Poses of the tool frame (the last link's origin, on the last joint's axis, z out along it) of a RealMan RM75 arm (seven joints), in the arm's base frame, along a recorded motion.
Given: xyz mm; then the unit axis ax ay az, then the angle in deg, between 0 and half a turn.
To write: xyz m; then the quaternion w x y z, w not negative. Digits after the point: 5 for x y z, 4 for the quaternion.
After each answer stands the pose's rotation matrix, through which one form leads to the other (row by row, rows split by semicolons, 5 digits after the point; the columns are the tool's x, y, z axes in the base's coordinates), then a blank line. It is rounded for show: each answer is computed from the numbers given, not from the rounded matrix.
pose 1, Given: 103.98 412.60 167.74 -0.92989 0.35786 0.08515 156.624
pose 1, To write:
0.10398 0.41260 0.16774 0.2026 -0.9106 0.3504 0.0834
0.74048 -0.67201 -0.00987; -0.60444 -0.67231 0.42739; -0.29384 -0.31050 -0.90402

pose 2, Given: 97.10 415.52 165.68 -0.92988 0.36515 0.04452 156.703
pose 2, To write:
0.09710 0.41552 0.16568 0.2019 -0.9107 0.3576 0.0436
0.74040 -0.66902 0.06499; -0.63380 -0.66267 0.39895; -0.22384 -0.33658 -0.91466

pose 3, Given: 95.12 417.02 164.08 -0.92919 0.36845 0.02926 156.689
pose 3, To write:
0.09512 0.41702 0.16408 0.2020 -0.9100 0.3609 0.0287
0.73793 -0.66835 0.09365; -0.64519 -0.65794 0.38838; -0.19796 -0.34702 -0.91673

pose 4, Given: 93.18 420.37 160.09 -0.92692 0.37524 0.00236 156.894
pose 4, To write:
0.09318 0.42037 0.16009 0.2003 -0.9081 0.3676 0.0023
0.72967 -0.66867 0.14306; -0.66681 -0.64946 0.36546; -0.15146 -0.36206 -0.91977

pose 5, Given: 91.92 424.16 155.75 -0.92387 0.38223 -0.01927 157.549
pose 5, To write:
0.09192 0.42416 0.15575 0.1947 -0.9062 0.3749 -0.0189
0.71816 -0.67213 0.18023; -0.68685 -0.64308 0.33865; -0.11171 -0.36699 -0.92349

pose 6, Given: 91.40 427.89 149.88 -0.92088 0.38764 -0.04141 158.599
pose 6, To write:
0.09140 0.42789 0.14988 0.1857 -0.9049 0.3809 -0.0407
0.70652 -0.67422 0.21509; -0.70444 -0.64088 0.30503; -0.06781 -0.36702 -0.92774

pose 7, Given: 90.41 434.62 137.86 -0.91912 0.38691 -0.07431 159.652
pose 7, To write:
0.09041 0.43462 0.13786 0.1766 -0.9047 0.3808 -0.0731
0.69924 -0.66320 0.26687; -0.71488 -0.64754 0.26389; -0.00220 -0.37531 -0.92690

